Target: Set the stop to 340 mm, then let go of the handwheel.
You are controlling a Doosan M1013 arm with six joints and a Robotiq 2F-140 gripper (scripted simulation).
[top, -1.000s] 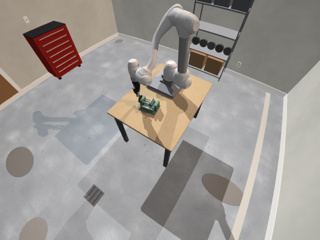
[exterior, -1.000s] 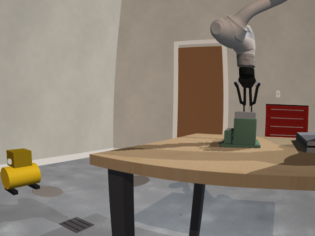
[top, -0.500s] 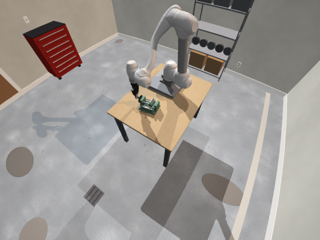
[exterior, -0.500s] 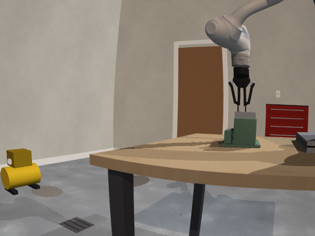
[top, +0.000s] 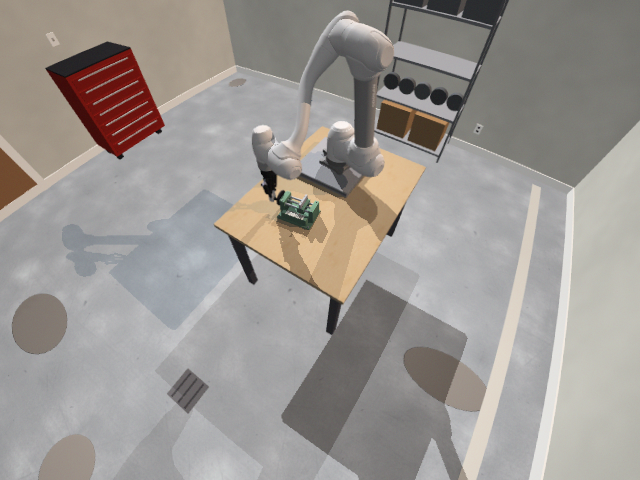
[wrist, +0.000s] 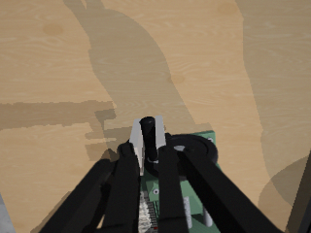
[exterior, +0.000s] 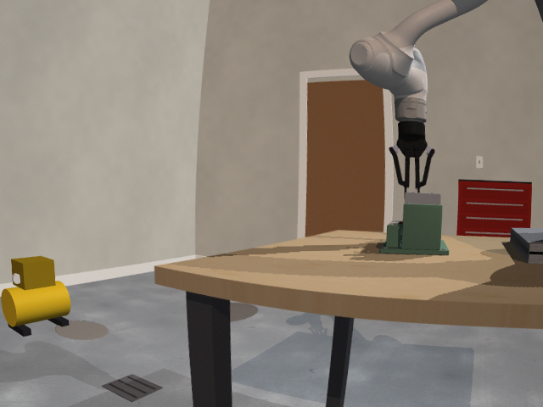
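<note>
Now: the grey stop block 7 cm behind my hand, 16 cm to the left of it and 1 cm below it. From my hand the other things lie so: black handwheel handle: 1 cm to the left, 2 cm below.
</note>
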